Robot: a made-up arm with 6 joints.
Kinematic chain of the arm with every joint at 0, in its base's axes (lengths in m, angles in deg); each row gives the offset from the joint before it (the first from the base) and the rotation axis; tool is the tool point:
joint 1: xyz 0 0 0.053 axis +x
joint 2: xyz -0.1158 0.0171 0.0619 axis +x
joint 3: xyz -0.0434 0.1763 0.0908 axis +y
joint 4: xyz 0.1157 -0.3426 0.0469 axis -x
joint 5: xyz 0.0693 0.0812 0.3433 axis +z
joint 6: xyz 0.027 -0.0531 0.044 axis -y
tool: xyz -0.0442 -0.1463 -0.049
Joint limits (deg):
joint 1: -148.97..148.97
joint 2: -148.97..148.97
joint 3: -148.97..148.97
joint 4: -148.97..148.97
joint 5: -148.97..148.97
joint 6: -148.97..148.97
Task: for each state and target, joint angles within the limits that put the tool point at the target. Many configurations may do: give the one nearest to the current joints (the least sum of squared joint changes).
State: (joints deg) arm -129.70 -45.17 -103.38 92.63 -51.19 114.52
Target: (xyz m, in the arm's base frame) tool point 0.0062 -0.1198 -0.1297
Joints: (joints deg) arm -133.36 -48.83 -94.63 135.50 -69.89 120.29
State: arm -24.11 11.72 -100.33 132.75 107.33 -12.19
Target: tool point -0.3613 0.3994 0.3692
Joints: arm -33.06 3.15 -130.30 103.82 79.27 -12.18
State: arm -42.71 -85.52 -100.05 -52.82 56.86 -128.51
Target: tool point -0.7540 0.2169 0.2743
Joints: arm -43.80 -83.97 -132.45 -5.35 50.28 -121.41
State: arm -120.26 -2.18 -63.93 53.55 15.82 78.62
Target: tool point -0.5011 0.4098 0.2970
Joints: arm -90.67 24.56 -80.69 29.24 6.82 77.81
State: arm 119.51 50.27 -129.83 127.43 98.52 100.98
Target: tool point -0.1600 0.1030 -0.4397
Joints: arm 126.56 88.97 -133.30 97.01 132.40 89.09
